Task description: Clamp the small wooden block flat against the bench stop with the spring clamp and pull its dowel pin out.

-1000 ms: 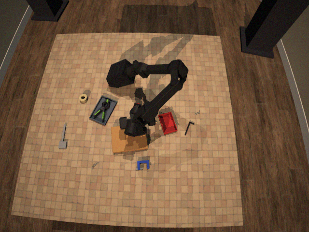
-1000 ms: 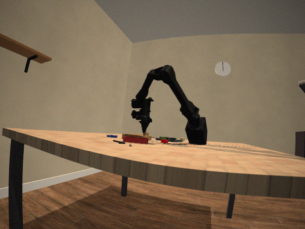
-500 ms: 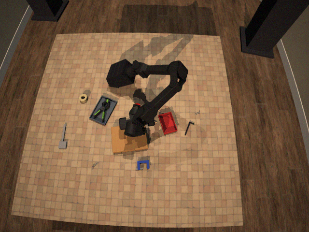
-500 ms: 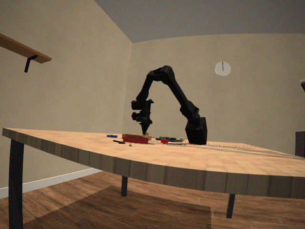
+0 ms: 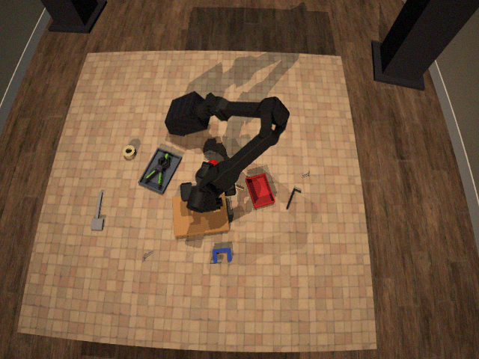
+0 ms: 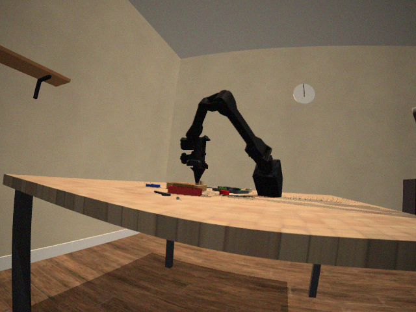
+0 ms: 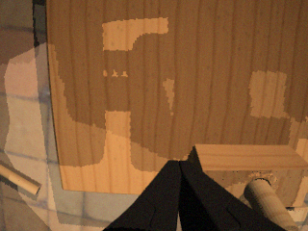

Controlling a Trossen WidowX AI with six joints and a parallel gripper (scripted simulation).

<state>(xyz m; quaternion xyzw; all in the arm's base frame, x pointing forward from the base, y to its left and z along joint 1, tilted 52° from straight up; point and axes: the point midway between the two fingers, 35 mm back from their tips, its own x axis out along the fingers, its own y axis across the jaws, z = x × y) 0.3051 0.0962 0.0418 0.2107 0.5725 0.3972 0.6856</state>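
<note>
Right now the dowel pin is 1 cm ahead of my hand, 3 cm to the right of it and 2 cm below it. Round my hand: small wooden block (1 cm ahead, 3 cm to the right, 3 cm below); then wooden board (6 cm ahead, 3 cm to the right, 6 cm below); then red knob (14 cm behind, 2 cm to the right, 6 cm below).
</note>
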